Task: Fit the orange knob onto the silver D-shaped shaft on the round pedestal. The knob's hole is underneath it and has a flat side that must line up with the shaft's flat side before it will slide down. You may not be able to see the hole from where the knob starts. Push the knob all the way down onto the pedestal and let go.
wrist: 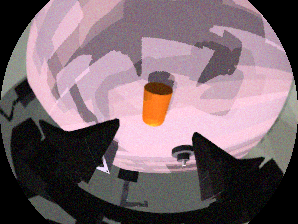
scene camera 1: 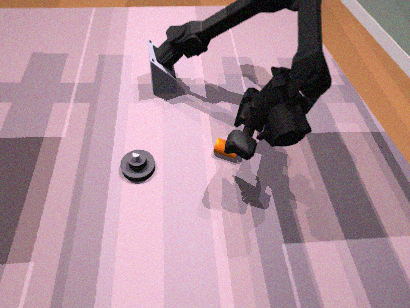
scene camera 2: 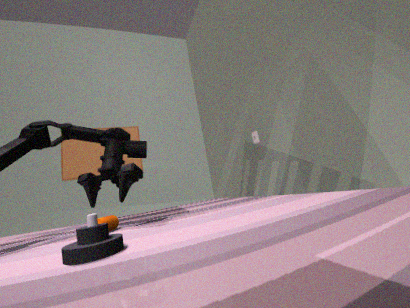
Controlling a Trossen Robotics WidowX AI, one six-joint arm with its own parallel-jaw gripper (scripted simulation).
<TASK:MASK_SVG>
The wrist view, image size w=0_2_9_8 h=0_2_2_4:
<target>my gripper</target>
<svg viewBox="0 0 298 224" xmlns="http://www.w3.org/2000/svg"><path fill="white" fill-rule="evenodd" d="M11 136L12 164L17 179L25 188L28 186L28 189L45 200L60 205L65 212L74 217L76 224L108 224L102 221L104 217L120 224L246 224L261 212L283 177L282 169L274 163L273 157L259 168L265 160L263 157L239 160L218 148L218 145L208 140L208 137L205 139L200 132L194 132L192 147L196 156L194 159L200 181L201 202L216 198L216 201L210 202L210 206L204 209L182 213L138 212L136 209L126 209L124 206L100 200L100 197L93 196L77 185L78 180L89 184L102 156L116 137L114 135L120 128L120 120L106 120L76 131L64 131L45 120L39 120L39 128L33 123L32 117L28 117L28 120L21 121L21 124L13 127Z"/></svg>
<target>orange knob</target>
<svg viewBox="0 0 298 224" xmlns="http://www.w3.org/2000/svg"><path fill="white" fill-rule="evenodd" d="M152 81L152 83L144 85L142 120L144 120L145 124L150 125L150 127L160 127L160 125L164 124L166 113L168 113L173 89L168 84Z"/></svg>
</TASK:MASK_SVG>
